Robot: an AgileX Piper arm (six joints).
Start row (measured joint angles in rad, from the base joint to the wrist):
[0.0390, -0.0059, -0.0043, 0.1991, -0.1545, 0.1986]
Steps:
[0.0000, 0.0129, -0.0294, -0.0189, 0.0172, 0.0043]
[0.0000, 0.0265, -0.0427, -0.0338, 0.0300, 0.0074]
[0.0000, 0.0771, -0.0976, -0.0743, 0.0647, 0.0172]
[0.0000, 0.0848, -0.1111, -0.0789, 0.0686, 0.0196]
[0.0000, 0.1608, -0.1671, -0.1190, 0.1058, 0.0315]
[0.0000, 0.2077, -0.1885, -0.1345, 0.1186, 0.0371]
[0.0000, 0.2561, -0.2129, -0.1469, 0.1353, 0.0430]
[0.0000, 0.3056, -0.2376, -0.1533, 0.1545, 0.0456]
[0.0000, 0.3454, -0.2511, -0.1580, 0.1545, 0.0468]
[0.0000, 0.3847, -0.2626, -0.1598, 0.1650, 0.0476]
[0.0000, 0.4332, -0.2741, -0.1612, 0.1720, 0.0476]
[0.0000, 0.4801, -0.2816, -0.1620, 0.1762, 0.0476]
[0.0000, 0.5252, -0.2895, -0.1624, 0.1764, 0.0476]
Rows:
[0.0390, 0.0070, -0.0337, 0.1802, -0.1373, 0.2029]
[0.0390, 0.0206, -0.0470, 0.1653, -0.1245, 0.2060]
[0.0390, 0.0712, -0.1019, 0.1248, -0.0898, 0.2158]
[0.0390, 0.0789, -0.1154, 0.1202, -0.0859, 0.2182]
[0.0390, 0.1549, -0.1714, 0.0801, -0.0487, 0.2301]
[0.0390, 0.2018, -0.1928, 0.0646, -0.0359, 0.2357]
[0.0390, 0.2502, -0.2172, 0.0522, -0.0192, 0.2416]
[0.0390, 0.2997, -0.2419, 0.0458, 0.0000, 0.2442]
[0.0390, 0.3395, -0.2554, 0.0411, 0.0000, 0.2454]
[0.0390, 0.3788, -0.2669, 0.0393, 0.0105, 0.2462]
[0.0390, 0.4273, -0.2784, 0.0379, 0.0175, 0.2462]
[0.0390, 0.4742, -0.2859, 0.0371, 0.0217, 0.2462]
[0.0390, 0.5193, -0.2938, 0.0367, 0.0219, 0.2462]

